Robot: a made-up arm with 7 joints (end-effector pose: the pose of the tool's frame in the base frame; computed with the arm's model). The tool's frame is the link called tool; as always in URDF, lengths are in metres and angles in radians. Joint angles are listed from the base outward.
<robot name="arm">
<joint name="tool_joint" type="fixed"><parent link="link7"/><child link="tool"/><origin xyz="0.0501 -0.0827 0.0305" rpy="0 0 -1.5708"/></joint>
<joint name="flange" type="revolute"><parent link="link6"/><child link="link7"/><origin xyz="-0.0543 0.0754 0.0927" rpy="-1.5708 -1.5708 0"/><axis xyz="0 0 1"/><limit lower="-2.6" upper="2.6"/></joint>
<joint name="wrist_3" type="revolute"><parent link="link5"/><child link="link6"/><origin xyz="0.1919 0.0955 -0.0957" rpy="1.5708 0 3.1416"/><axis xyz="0 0 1"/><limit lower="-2.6" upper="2.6"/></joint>
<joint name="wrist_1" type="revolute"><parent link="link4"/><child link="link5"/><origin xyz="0.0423 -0.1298 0.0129" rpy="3.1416 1.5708 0"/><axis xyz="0 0 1"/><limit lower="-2.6" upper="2.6"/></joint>
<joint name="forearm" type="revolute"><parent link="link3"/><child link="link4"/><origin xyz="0.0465 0.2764 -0.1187" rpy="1.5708 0 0"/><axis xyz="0 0 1"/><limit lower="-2.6" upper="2.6"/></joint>
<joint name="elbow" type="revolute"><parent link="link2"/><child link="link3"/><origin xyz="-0.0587 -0.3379 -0.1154" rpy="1.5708 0 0"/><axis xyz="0 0 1"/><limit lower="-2.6" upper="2.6"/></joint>
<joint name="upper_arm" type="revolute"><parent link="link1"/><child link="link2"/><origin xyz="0.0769 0.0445 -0.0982" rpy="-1.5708 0 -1.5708"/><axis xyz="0 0 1"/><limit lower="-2.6" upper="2.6"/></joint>
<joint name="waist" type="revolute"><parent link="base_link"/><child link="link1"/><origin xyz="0 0 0.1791" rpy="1.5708 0 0"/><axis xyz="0 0 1"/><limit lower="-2.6" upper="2.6"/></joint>
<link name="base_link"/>
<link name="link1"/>
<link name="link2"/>
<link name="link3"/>
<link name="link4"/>
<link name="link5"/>
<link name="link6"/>
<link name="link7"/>
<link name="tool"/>
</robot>
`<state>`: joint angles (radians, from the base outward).
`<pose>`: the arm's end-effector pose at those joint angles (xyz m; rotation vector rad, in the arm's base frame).
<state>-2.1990 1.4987 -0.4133 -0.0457 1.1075 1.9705 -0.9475</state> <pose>0.1547 0.4571 0.0182 1.0855 2.4123 1.1260</pose>
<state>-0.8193 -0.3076 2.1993 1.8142 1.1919 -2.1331 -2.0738</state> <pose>0.3978 -0.1881 0.5085 0.5969 -1.5119 0.3155</pose>
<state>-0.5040 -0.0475 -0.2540 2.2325 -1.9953 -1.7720 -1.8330</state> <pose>0.2440 -0.2006 0.0673 0.8954 -2.4118 1.0162</pose>
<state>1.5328 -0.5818 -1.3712 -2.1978 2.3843 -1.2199 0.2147</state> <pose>-0.2391 -0.0789 0.1232 -0.4514 2.2733 -0.7154</pose>
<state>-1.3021 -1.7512 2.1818 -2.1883 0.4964 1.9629 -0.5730</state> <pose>0.0395 0.2330 0.8519 0.5395 -0.5277 -2.9420</pose>
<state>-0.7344 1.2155 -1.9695 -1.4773 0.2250 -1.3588 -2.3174</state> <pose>-0.1155 0.3614 0.0460 1.3471 -1.2330 1.4391</pose>
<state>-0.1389 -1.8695 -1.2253 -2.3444 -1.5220 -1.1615 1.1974</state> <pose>0.2171 -0.2768 0.5207 -0.7523 0.0073 -1.5240</pose>
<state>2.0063 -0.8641 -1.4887 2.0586 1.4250 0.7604 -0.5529</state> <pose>-0.2040 -0.3823 -0.4243 -1.5344 1.8589 -0.5701</pose>
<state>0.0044 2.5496 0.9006 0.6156 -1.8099 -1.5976 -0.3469</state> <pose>0.2715 0.0619 -0.2120 -0.6330 1.0633 -2.3058</pose>
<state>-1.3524 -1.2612 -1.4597 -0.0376 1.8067 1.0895 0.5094</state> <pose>-0.1432 0.2606 0.4107 -0.9917 -2.0147 -0.2588</pose>
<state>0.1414 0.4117 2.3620 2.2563 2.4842 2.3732 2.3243</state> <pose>0.0745 -0.3221 0.0650 2.1567 1.0011 0.1820</pose>
